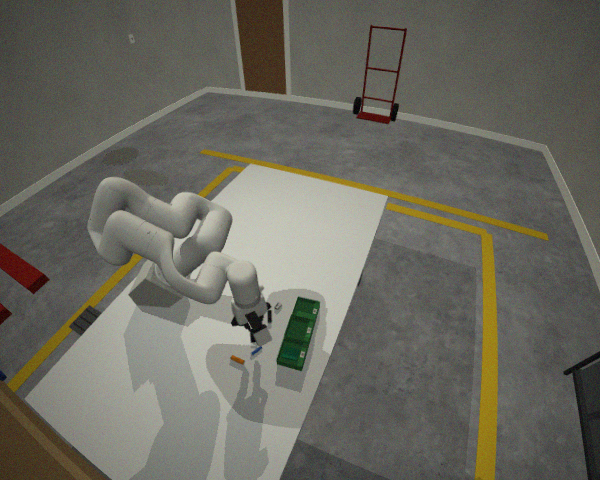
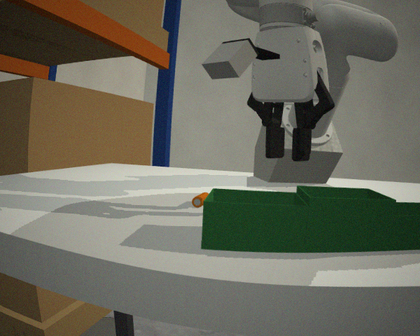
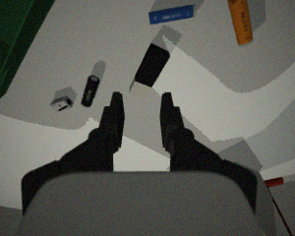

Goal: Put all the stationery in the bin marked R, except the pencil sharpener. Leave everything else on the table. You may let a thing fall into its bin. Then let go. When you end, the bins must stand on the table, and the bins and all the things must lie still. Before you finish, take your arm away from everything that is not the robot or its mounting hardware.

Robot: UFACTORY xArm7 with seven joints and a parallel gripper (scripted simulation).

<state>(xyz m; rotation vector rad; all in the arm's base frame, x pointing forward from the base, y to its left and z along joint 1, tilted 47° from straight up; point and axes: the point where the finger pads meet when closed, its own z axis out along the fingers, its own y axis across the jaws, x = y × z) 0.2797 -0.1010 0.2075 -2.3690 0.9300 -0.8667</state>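
Right now my hand is 8 cm above the black block and 1 cm past it. Round my hand: orange cylinder 11 cm to the right, 8 cm below, 2 cm behind; then black cylinder 8 cm to the left, 8 cm below, 2 cm ahead; then blue cylinder 8 cm below, 6 cm to the right, 3 cm ahead.
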